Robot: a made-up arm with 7 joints.
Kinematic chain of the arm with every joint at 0, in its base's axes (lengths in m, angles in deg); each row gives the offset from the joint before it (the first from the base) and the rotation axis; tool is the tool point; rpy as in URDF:
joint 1: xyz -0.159 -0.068 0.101 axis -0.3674 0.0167 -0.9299
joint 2: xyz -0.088 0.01 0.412 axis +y
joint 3: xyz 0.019 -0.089 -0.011 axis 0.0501 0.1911 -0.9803
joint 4: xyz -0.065 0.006 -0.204 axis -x
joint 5: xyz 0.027 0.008 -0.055 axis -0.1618 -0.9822 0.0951
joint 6: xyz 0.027 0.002 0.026 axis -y
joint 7: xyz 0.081 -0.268 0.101 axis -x
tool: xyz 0.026 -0.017 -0.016 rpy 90 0 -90
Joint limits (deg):
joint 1: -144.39..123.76
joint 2: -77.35..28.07
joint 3: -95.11..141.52
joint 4: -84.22..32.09
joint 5: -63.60..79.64
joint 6: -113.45..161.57
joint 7: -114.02..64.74
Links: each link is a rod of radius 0.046 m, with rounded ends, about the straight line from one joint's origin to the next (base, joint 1, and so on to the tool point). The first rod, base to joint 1, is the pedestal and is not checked.
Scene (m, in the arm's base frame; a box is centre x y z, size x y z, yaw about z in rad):
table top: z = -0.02
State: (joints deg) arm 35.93 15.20 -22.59 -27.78 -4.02 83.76 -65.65
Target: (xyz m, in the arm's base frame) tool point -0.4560 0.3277 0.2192
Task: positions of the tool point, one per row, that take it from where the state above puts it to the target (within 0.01 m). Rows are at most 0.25 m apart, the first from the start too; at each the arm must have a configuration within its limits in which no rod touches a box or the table.
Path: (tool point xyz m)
1: -0.5315 -0.0976 0.3046
2: -0.5522 0.1243 0.2743
3: -0.4560 0.3277 0.2192

